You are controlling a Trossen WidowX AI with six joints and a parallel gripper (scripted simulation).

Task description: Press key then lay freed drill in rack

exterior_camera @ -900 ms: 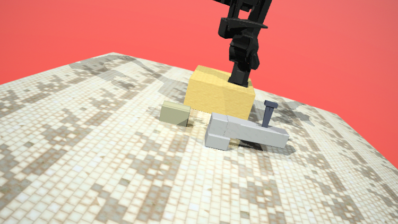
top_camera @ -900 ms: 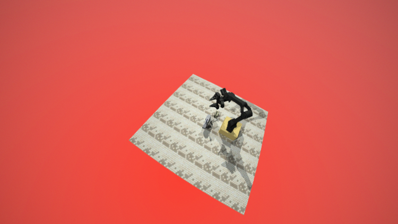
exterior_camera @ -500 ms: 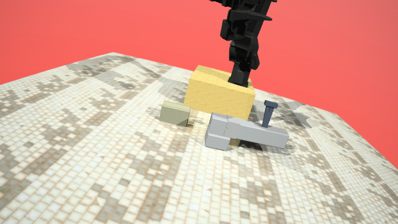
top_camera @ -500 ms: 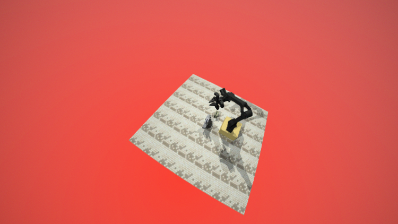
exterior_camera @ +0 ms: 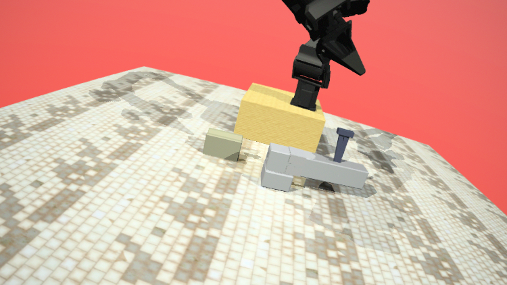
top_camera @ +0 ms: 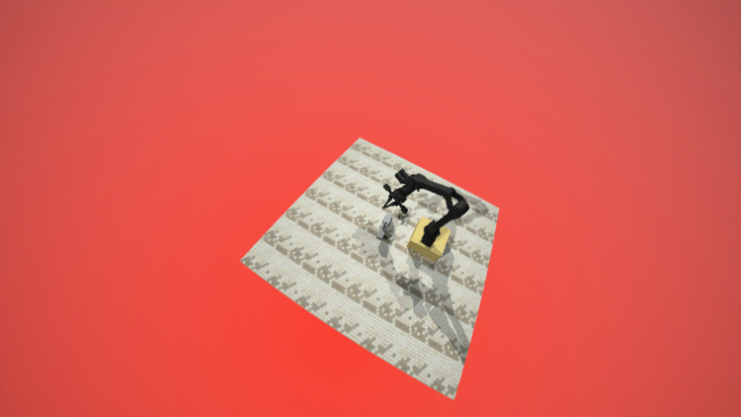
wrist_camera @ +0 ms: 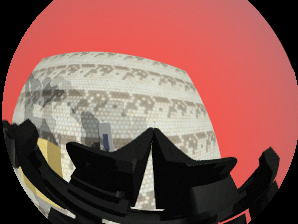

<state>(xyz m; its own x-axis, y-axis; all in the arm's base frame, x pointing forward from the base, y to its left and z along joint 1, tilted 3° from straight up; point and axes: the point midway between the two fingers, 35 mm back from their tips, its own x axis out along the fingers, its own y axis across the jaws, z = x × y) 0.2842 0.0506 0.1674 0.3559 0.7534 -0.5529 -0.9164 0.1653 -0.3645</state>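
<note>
My gripper tip is now 140 mm above the dark key, 50 mm past it and 10 mm to the right of it. From my gripper tip the other things lie so: grey housing: 190 mm below, 40 mm behind, 20 mm to the right; rack: 210 mm below, 200 mm to the right, 80 mm behind; drill: 180 mm below, 40 mm to the right, 40 mm behind.
</note>
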